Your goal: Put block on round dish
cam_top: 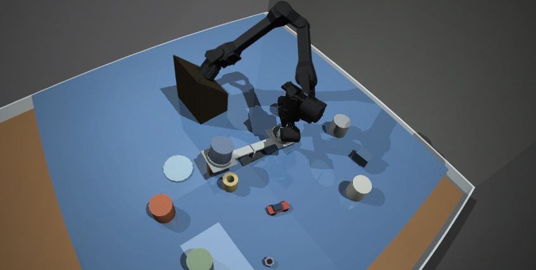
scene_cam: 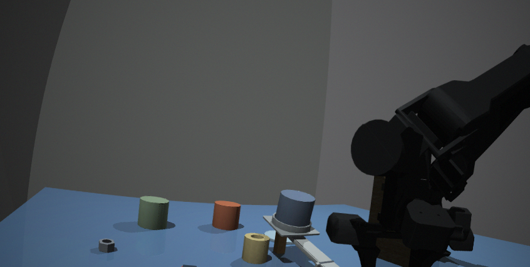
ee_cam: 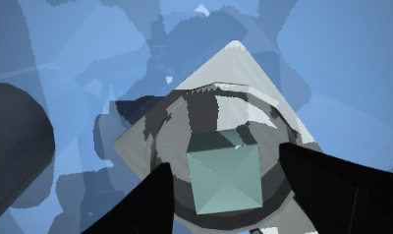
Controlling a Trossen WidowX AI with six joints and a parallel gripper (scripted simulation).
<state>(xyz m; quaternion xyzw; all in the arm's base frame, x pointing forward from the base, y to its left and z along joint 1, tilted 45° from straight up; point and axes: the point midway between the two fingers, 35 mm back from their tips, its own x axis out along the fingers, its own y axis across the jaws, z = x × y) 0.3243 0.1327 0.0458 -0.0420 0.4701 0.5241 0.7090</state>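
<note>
The round pale dish lies 370 mm to the right of my gripper tip, 110 mm behind it and 40 mm below it. Round my gripper tip: pale green block (right at my gripper tip); blue-grey cup (120 mm to the left, 90 mm behind, 10 mm below); yellow ring (270 mm to the right, 40 mm ahead, 20 mm below).
</note>
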